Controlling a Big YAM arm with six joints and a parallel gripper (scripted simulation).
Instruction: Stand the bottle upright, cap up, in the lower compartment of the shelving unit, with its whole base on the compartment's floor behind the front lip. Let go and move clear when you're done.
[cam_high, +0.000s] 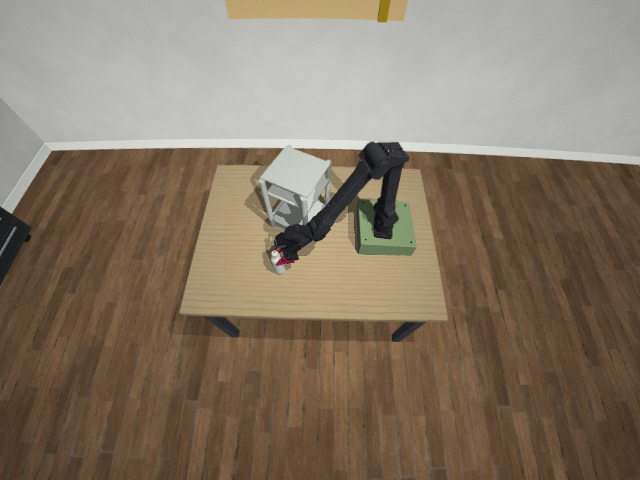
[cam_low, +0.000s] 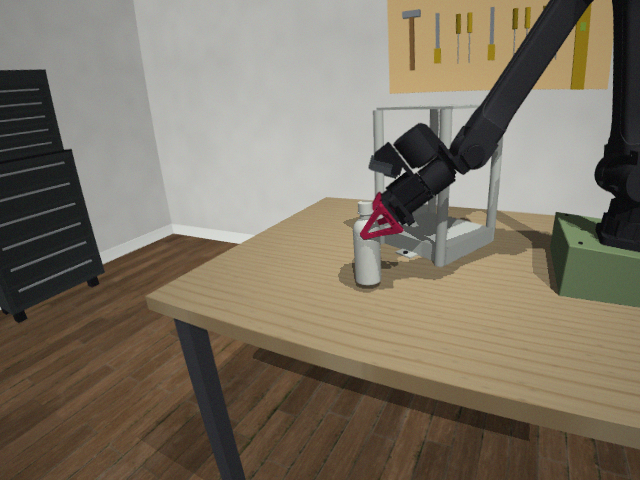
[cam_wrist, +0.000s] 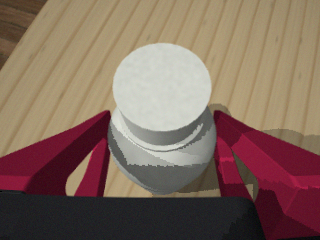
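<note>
Right now the white bottle is right at my hand. Also, from my hand: shelving unit 5 cm behind, 32 cm to the right, 5 cm above.
</note>
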